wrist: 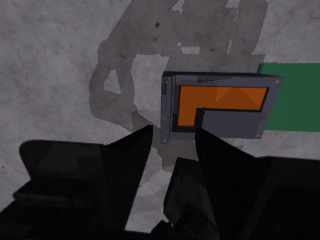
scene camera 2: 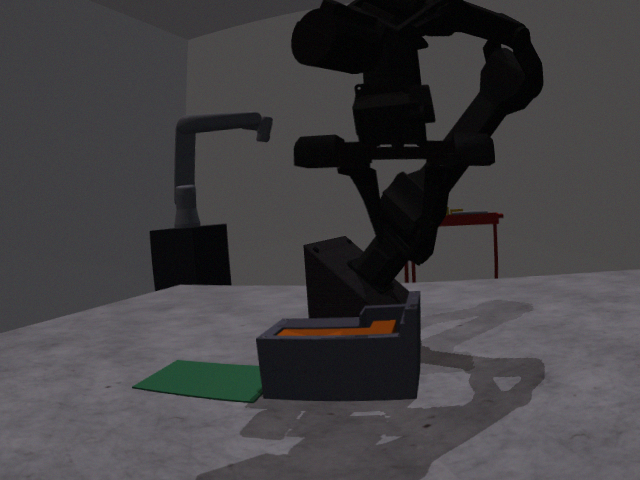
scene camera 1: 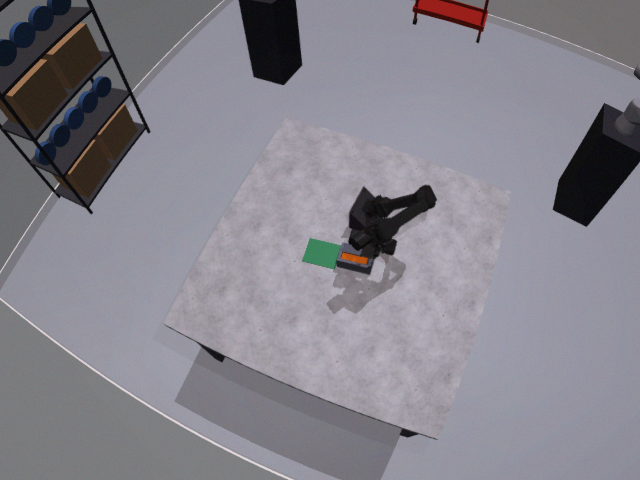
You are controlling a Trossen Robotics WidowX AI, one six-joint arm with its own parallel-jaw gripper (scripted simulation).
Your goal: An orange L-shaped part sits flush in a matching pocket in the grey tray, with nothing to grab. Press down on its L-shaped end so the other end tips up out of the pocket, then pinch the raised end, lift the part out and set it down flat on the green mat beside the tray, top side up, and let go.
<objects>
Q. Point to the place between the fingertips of the gripper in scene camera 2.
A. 402, 242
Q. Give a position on a green mat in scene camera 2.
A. At 237, 383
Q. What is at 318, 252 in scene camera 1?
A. A green mat.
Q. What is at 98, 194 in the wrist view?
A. The gripper.
</objects>
